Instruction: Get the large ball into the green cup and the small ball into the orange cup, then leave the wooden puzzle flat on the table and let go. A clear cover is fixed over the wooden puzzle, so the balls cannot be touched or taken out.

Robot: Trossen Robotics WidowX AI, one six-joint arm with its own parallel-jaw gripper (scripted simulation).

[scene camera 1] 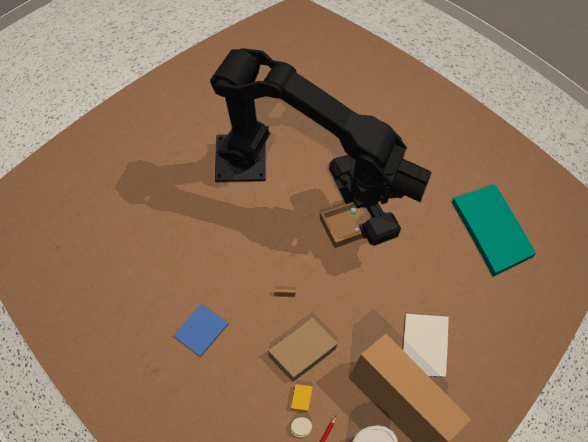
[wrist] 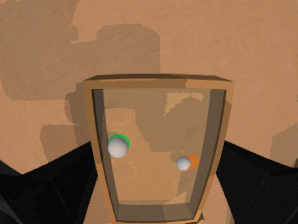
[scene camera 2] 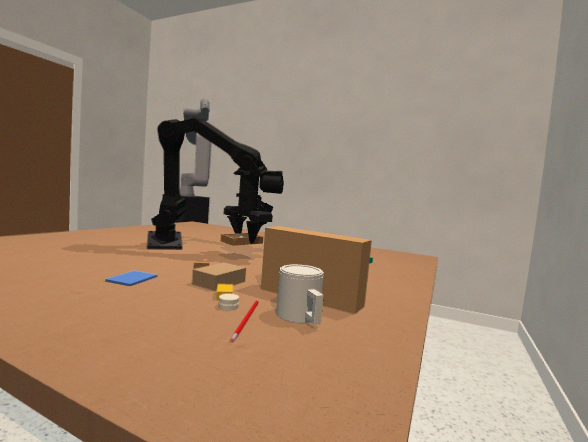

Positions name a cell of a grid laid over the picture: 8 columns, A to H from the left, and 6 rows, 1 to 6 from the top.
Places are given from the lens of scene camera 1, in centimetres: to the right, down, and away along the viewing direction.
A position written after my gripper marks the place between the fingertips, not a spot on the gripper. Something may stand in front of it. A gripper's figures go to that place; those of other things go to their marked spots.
my gripper (scene camera 1: E4): 12, 0, 107
blue sheet (scene camera 1: C5): -17, 20, 98
